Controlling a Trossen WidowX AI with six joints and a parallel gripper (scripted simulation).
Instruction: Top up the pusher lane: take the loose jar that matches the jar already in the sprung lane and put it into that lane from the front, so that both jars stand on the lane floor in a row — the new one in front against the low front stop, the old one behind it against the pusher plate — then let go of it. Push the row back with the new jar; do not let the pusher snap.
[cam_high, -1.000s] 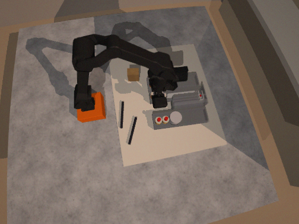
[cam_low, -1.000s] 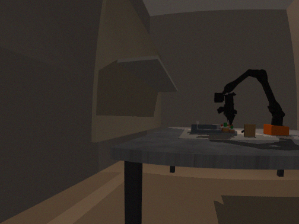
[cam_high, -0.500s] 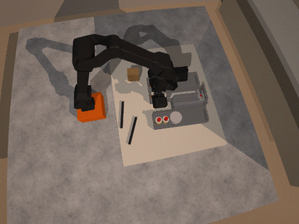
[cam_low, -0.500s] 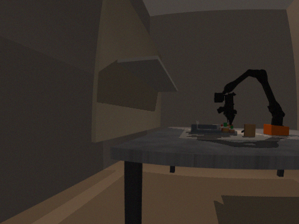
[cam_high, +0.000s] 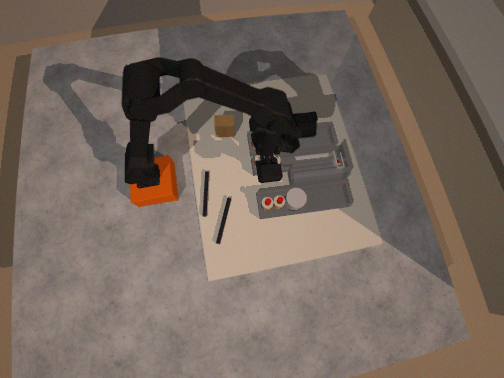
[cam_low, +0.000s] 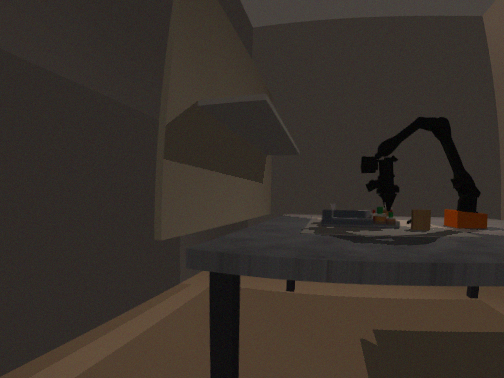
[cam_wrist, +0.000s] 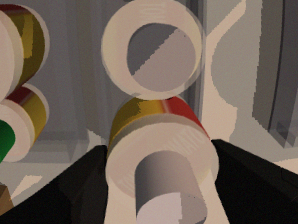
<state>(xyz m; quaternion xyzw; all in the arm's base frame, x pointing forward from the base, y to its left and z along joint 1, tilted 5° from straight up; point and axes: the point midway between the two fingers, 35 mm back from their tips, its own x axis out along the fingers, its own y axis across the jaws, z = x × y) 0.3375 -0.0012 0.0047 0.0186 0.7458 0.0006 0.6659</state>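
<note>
The grey lane rack lies 150 mm ahead of my gripper tip, 40 mm below it and 30 mm to the right of it. Round my gripper tip: pale pusher plate: 150 mm ahead, 30 mm to the right, 10 mm below; brown box: 140 mm to the left, 90 mm behind, 20 mm below; grey disc: 130 mm to the right, 80 mm ahead, 30 mm below.
</note>
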